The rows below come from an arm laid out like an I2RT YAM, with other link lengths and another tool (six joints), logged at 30 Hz.
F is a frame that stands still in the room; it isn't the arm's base.
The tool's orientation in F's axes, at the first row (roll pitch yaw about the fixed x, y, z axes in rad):
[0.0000 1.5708 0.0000]
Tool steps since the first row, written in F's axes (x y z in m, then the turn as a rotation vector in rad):
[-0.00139 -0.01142 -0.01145 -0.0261 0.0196 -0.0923]
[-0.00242 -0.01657 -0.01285 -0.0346 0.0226 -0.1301]
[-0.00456 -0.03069 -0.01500 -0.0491 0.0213 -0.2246]
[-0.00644 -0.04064 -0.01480 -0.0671 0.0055 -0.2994]
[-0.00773 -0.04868 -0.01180 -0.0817 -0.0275 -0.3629]
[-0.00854 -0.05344 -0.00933 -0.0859 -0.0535 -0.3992]
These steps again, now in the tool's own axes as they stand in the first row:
[0.01145 -0.01142 -0.00139 0.0923 0.0196 -0.0261]
[0.01285 -0.01657 -0.00242 0.1301 0.0226 -0.0346]
[0.01500 -0.03069 -0.00456 0.2246 0.0213 -0.0491]
[0.01480 -0.04064 -0.00644 0.2994 0.0055 -0.0671]
[0.01180 -0.04868 -0.00773 0.3629 -0.0275 -0.0817]
[0.00933 -0.05344 -0.00854 0.3992 -0.0535 -0.0859]

